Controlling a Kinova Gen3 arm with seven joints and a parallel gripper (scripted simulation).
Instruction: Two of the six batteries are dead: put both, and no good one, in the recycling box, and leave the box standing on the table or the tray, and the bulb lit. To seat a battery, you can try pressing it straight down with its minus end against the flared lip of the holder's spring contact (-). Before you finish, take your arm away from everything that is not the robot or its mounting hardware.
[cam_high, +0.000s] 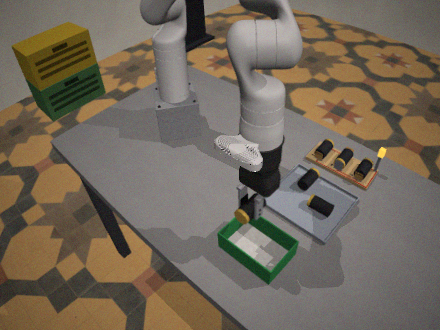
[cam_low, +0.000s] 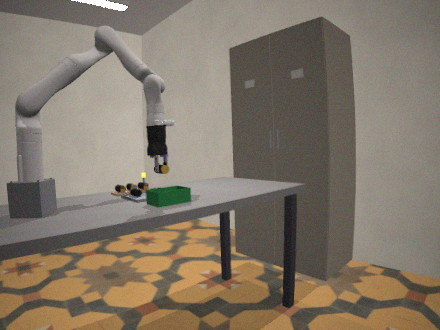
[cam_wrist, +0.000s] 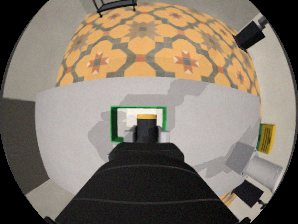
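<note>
Now: the green recycling box 130 mm below my hand and 30 mm ahead of it.
</note>
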